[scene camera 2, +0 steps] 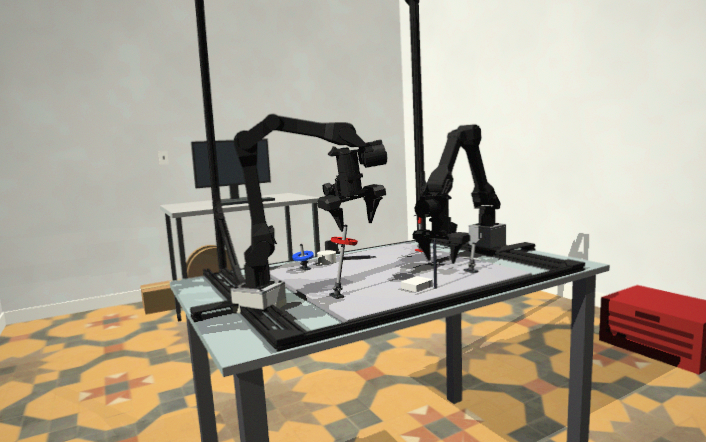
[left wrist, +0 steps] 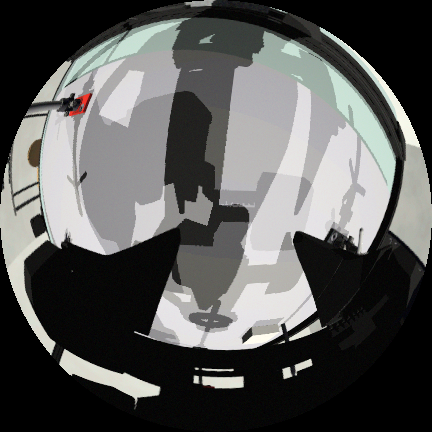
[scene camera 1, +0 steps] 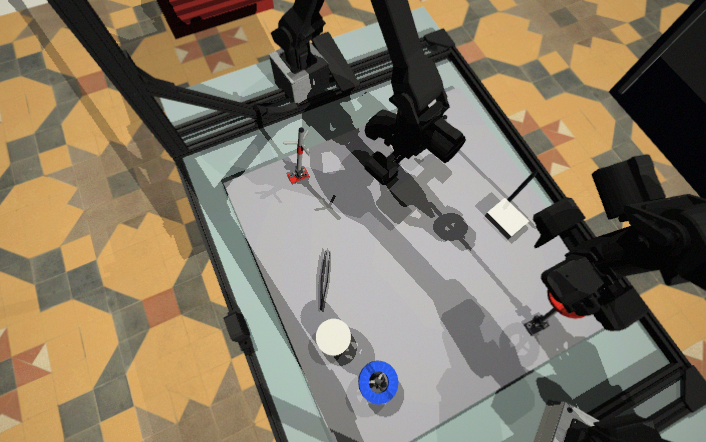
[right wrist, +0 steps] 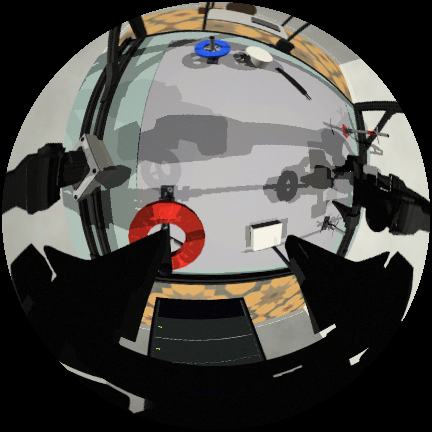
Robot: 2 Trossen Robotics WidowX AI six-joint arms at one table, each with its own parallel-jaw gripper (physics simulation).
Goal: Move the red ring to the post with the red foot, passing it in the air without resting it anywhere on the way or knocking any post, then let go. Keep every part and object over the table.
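Seen in the pictures: left gripper, fingertip midpoint: (scene camera 2: 440,262) (left wrist: 240,235) (scene camera 1: 400,167) (right wrist: 332,185); right gripper, fingertip midpoint: (scene camera 2: 356,227) (right wrist: 229,239); left arm's base, link origin: (scene camera 2: 487,224) (scene camera 1: 298,58) (right wrist: 378,179); right arm's base, link origin: (scene camera 2: 258,284) (right wrist: 76,168).
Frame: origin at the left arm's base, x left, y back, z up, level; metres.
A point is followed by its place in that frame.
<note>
The red ring (scene camera 1: 561,306) @(x 0.049, y -0.732, z 0.070 m) (scene camera 2: 351,242) @(x 0.111, y -0.734, z 0.064 m) (right wrist: 194,241) @(x 0.082, y -0.706, z 0.063 m) sits high around a leaning grey post (scene camera 2: 340,270) @(x 0.075, y -0.748, z -0.014 m) with a dark foot (scene camera 1: 536,323) @(x 0.057, y -0.752, z -0.060 m). The post with the red foot (scene camera 1: 300,158) @(x -0.138, y -0.227, z 0.005 m) (right wrist: 361,132) @(x -0.132, y -0.225, z -0.003 m) stands upright and carries no ring; its red foot (scene camera 1: 291,178) @(x -0.162, y -0.212, z -0.080 m) (left wrist: 86,103) @(x -0.124, y -0.218, z -0.082 m) shows, but scene camera 2 mostly hides it behind the left arm. My right gripper (scene camera 2: 356,225) @(x 0.067, y -0.680, z 0.092 m) (right wrist: 229,239) @(x 0.067, y -0.680, z 0.092 m) is open and empty; one fingertip is close to the ring's post top and overlaps the ring in the right wrist view. My left gripper (scene camera 2: 440,259) @(x 0.056, y -0.329, z -0.074 m) (left wrist: 240,235) @(x 0.056, y -0.329, z -0.074 m) is open and empty, low over the mat.
A blue ring (scene camera 1: 364,382) @(x -0.276, y -0.646, z -0.031 m) (scene camera 2: 296,257) @(x -0.250, y -0.689, z -0.038 m) (right wrist: 200,49) @(x -0.248, y -0.682, z -0.040 m) is on a short post near a white round object (scene camera 1: 333,337) @(x -0.277, y -0.551, z -0.050 m). A black rod (scene camera 1: 324,281) @(x -0.229, y -0.453, z -0.075 m) lies nearby. A white block (scene camera 1: 506,217) @(x 0.164, y -0.557, z -0.065 m) (scene camera 2: 416,284) @(x 0.195, y -0.586, z -0.065 m) lies beside a black post (scene camera 2: 435,265) @(x 0.214, y -0.530, z -0.020 m). Another grey post (scene camera 2: 472,254) @(x 0.178, y -0.322, z -0.032 m) stands near the left arm.
</note>
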